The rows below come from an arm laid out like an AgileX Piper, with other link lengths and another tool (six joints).
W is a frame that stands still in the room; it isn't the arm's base.
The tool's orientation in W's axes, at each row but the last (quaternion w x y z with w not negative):
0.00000, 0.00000, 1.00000, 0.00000
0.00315, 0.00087, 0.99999, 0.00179
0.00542, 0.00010, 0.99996, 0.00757
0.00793, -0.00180, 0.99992, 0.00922
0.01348, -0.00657, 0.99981, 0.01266
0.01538, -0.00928, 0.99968, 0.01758
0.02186, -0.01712, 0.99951, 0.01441
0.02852, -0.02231, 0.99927, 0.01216
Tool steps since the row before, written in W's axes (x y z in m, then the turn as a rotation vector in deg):
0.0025, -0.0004, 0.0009, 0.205, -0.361, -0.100
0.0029, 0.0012, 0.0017, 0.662, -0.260, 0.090
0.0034, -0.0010, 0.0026, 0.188, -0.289, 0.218
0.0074, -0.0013, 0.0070, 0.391, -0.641, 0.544
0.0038, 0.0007, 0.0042, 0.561, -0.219, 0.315
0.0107, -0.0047, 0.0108, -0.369, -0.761, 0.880
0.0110, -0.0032, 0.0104, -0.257, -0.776, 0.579
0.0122, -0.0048, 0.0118, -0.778, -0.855, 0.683
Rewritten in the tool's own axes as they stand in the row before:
-0.0025, -0.0004, -0.0009, -0.205, -0.361, 0.100
-0.0029, 0.0012, -0.0017, -0.663, -0.259, -0.087
-0.0034, -0.0010, -0.0026, -0.190, -0.286, -0.220
-0.0075, -0.0012, -0.0069, -0.397, -0.632, -0.549
-0.0039, 0.0008, -0.0041, -0.566, -0.219, -0.305
-0.0109, -0.0045, -0.0106, 0.355, -0.723, -0.917
-0.0113, -0.0033, -0.0100, 0.257, -0.750, -0.612
-0.0126, -0.0051, -0.0112, 0.774, -0.803, -0.747

